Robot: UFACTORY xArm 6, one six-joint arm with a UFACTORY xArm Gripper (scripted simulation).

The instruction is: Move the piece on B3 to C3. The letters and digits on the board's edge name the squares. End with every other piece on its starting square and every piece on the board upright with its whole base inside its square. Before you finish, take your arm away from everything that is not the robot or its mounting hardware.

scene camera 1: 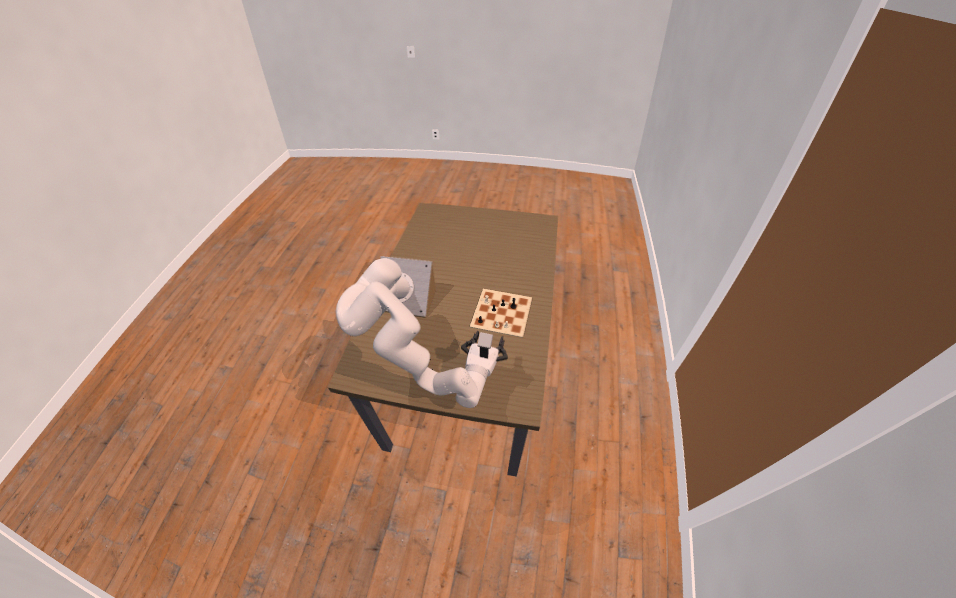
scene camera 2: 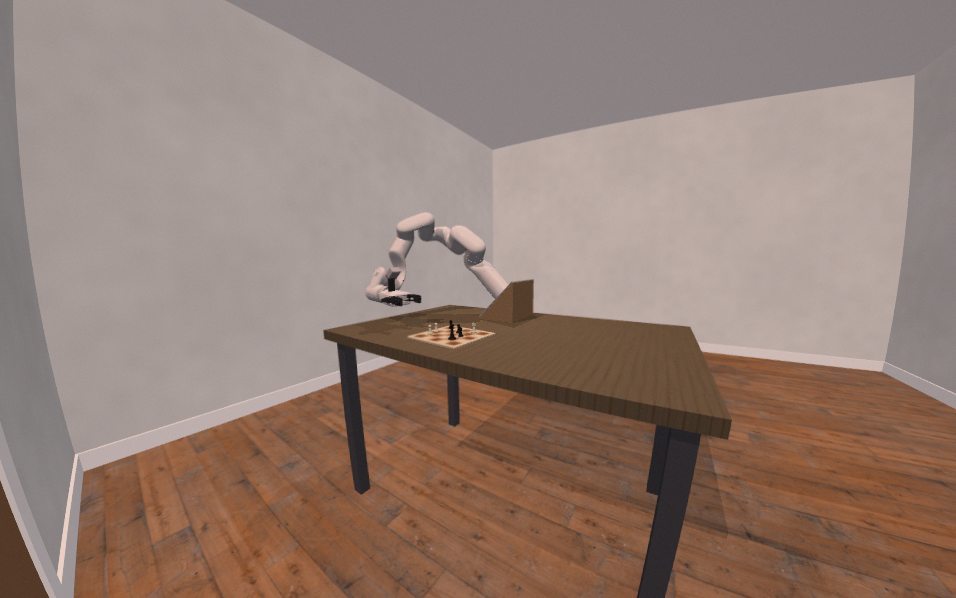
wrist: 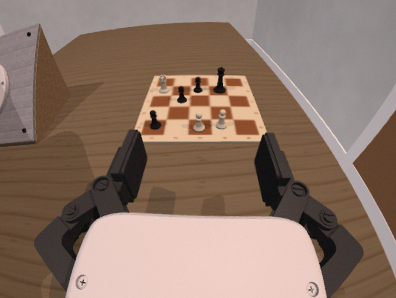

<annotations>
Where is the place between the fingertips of my gripper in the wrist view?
201, 145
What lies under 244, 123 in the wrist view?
A chessboard.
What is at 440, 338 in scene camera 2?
A chessboard.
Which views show my gripper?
Scene camera 1, scene camera 2 and the wrist view: all of them.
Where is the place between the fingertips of my gripper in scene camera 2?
At 411, 300
</annotations>
